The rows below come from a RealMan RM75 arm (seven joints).
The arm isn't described. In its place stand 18 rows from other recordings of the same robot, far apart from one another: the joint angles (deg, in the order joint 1, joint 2, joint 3, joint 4, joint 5, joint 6, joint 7), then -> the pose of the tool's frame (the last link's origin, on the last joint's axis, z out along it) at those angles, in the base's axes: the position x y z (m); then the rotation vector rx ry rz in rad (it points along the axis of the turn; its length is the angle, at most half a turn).
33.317 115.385 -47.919 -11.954 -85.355 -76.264 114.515 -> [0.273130, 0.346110, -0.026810, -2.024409, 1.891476, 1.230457]
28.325 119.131 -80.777 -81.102 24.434 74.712 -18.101 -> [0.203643, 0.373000, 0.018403, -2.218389, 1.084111, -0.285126]
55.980 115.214 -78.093 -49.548 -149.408 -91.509 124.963 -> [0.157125, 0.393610, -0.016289, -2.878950, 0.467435, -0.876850]
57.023 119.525 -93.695 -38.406 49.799 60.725 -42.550 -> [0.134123, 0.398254, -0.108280, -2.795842, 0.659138, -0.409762]
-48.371 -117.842 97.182 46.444 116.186 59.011 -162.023 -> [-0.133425, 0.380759, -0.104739, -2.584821, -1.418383, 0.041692]
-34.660 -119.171 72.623 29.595 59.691 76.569 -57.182 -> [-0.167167, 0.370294, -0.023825, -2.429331, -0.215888, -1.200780]
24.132 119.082 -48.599 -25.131 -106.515 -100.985 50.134 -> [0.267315, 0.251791, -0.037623, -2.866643, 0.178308, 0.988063]
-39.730 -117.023 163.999 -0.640 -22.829 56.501 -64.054 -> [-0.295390, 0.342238, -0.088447, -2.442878, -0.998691, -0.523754]
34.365 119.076 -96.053 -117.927 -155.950 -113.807 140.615 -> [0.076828, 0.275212, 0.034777, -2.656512, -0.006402, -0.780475]
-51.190 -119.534 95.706 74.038 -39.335 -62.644 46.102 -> [-0.022128, 0.393020, -0.060812, -2.692659, 0.094722, 0.157458]
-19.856 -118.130 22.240 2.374 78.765 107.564 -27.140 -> [-0.293987, 0.252214, 0.024372, -1.744531, -0.210359, -1.275231]
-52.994 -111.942 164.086 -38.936 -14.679 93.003 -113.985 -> [-0.262198, 0.397426, 0.079570, -2.303945, -1.504650, -0.654450]
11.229 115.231 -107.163 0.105 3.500 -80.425 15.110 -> [0.394196, 0.218511, 0.001312, -1.828098, 0.500905, 0.563050]
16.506 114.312 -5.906 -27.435 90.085 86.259 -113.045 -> [0.384096, 0.273760, 0.133305, -1.612283, 0.724740, 1.026603]
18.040 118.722 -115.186 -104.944 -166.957 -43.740 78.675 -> [0.061847, 0.322658, -0.029040, -1.855884, -1.493774, -0.579966]
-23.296 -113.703 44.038 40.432 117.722 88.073 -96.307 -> [-0.319583, 0.304207, 0.031478, -2.627791, -1.088581, -0.477086]
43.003 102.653 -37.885 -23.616 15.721 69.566 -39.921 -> [0.371001, 0.373077, 0.087527, -1.993659, 1.672850, -0.400953]
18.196 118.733 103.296 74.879 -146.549 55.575 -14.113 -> [0.271669, 0.366854, 0.030541, -1.925626, 1.352901, 0.064775]
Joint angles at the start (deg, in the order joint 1, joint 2, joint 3, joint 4, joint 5, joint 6, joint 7):
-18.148 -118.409 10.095 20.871 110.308 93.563 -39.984
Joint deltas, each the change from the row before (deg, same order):
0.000 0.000 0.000 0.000 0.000 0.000 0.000
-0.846 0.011 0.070 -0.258 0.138 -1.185 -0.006
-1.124 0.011 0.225 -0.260 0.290 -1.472 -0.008
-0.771 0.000 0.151 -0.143 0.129 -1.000 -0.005
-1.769 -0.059 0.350 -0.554 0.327 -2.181 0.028
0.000 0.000 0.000 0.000 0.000 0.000 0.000
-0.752 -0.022 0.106 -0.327 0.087 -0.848 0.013
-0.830 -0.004 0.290 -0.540 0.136 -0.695 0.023
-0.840 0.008 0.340 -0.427 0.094 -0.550 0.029
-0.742 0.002 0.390 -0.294 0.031 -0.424 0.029
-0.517 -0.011 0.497 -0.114 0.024 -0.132 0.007
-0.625 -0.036 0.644 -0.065 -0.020 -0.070 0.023
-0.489 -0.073 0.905 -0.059 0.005 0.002 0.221
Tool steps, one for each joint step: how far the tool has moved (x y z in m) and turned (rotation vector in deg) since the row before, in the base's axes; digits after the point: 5 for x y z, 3 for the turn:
0.00000 0.00000 0.00000 0.000 0.000 0.000
0.00145 0.00585 -0.00171 -0.198 0.435 0.167
0.00232 0.00750 -0.00248 -0.437 0.692 0.038
0.00169 0.00521 -0.00146 -0.214 0.477 0.020
0.00482 0.01129 -0.00457 -0.618 0.856 -0.053
0.00000 0.00000 0.00000 0.000 0.000 0.000
0.00238 0.00462 -0.00201 -0.227 0.223 -0.051
0.00352 0.00445 -0.00308 -0.526 0.080 -0.326
0.00385 0.00446 -0.00256 -0.485 0.127 -0.499
0.00362 0.00393 -0.00206 -0.420 0.166 -0.543
0.00307 0.00247 -0.00161 -0.457 0.176 -0.632
0.00400 0.00293 -0.00180 -0.520 0.213 -0.871
0.00378 0.00176 -0.00261 -0.678 0.406 -1.035

